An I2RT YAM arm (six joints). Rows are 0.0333 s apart.
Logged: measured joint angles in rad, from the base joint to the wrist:
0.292, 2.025, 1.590, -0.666, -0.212, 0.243
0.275, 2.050, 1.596, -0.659, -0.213, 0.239
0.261, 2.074, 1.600, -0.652, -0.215, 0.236
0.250, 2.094, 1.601, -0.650, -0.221, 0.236
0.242, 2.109, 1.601, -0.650, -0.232, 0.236
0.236, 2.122, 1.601, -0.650, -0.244, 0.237
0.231, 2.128, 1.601, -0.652, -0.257, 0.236
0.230, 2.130, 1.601, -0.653, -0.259, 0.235
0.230, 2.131, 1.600, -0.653, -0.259, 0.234
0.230, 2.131, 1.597, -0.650, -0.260, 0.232
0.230, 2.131, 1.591, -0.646, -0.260, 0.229
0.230, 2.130, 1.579, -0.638, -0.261, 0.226
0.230, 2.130, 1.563, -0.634, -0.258, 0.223
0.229, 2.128, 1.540, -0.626, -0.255, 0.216
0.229, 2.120, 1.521, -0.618, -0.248, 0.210
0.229, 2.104, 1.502, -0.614, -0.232, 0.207
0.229, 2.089, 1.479, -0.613, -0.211, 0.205
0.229, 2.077, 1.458, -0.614, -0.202, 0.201
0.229, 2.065, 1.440, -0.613, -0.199, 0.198
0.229, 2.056, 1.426, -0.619, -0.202, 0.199
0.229, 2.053, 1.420, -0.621, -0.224, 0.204
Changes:
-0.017, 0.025, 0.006, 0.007, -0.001, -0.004
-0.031, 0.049, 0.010, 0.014, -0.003, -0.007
-0.042, 0.069, 0.011, 0.016, -0.009, -0.007
-0.050, 0.084, 0.011, 0.016, -0.020, -0.007
-0.056, 0.097, 0.011, 0.016, -0.032, -0.006
-0.061, 0.103, 0.011, 0.014, -0.045, -0.007
-0.062, 0.105, 0.011, 0.013, -0.047, -0.008
-0.062, 0.106, 0.010, 0.013, -0.047, -0.009
-0.062, 0.106, 0.007, 0.016, -0.048, -0.011
-0.062, 0.106, 0.001, 0.020, -0.048, -0.014
-0.062, 0.105, -0.011, 0.028, -0.049, -0.017
-0.062, 0.105, -0.027, 0.032, -0.046, -0.020
-0.063, 0.103, -0.050, 0.040, -0.043, -0.027
-0.063, 0.095, -0.069, 0.048, -0.036, -0.033
-0.063, 0.079, -0.088, 0.052, -0.020, -0.036
-0.063, 0.064, -0.111, 0.053, 0.001, -0.038
-0.063, 0.052, -0.132, 0.052, 0.010, -0.042
-0.063, 0.040, -0.150, 0.053, 0.013, -0.045
-0.063, 0.031, -0.164, 0.047, 0.010, -0.044
-0.063, 0.028, -0.170, 0.045, -0.012, -0.039

